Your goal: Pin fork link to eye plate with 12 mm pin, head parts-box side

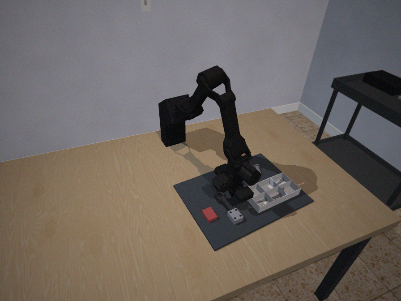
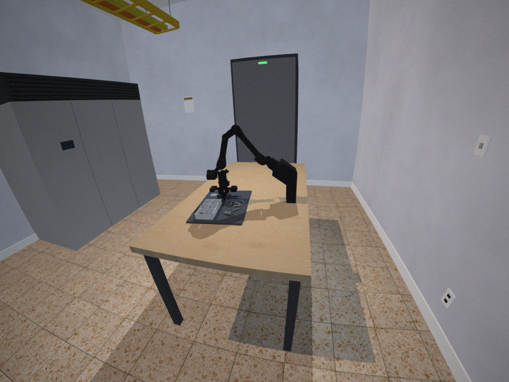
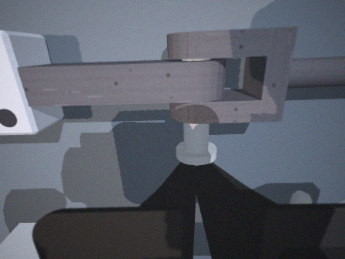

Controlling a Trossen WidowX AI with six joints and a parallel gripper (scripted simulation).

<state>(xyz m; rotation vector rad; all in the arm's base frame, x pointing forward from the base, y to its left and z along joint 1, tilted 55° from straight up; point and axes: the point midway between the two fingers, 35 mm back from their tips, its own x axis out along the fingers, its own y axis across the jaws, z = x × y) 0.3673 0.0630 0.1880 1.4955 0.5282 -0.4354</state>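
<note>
My gripper is now 40 mm to the left of the eye plate, 30 mm above it and 20 mm short of it. The rest, counted from my hand: light grey headed pin: 60 mm behind, 40 mm to the left, 30 mm below; mat: 50 mm to the left, 40 mm below; grey pin: 30 mm to the right, 30 mm below.
</note>
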